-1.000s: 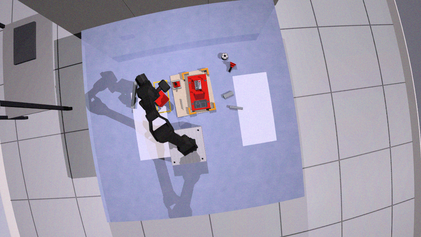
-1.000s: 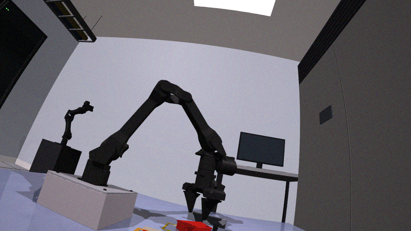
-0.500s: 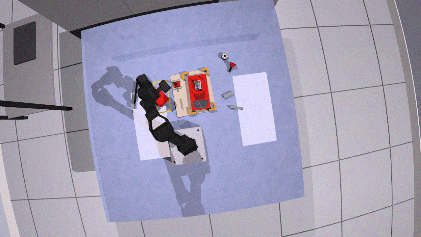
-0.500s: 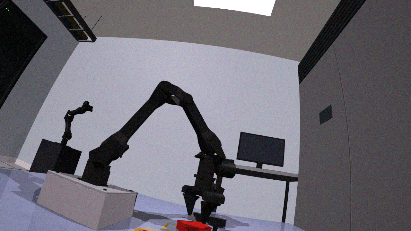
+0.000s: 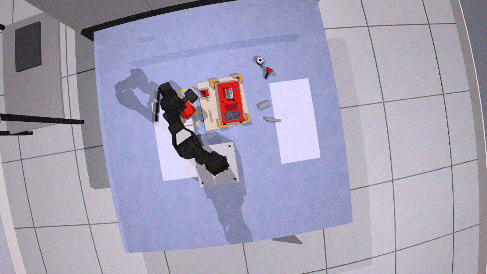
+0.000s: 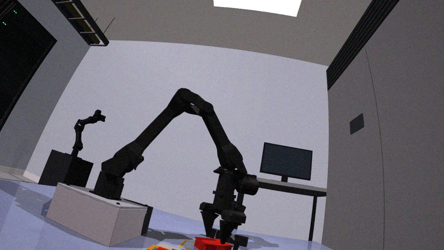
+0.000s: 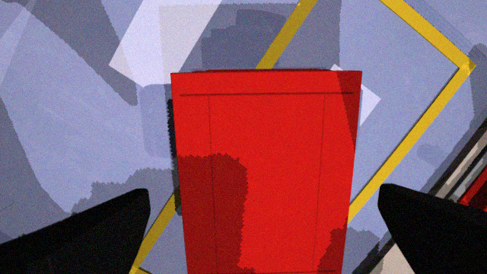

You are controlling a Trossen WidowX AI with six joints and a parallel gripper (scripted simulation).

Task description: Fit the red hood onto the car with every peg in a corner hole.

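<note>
Right now my gripper tip is 20 mm above the red hood. From my gripper tip the other things lie so: wheel 180 mm ahead, 420 mm to the right, 20 mm below; engine block 30 mm ahead, 230 mm to the right, 10 mm below.
</note>
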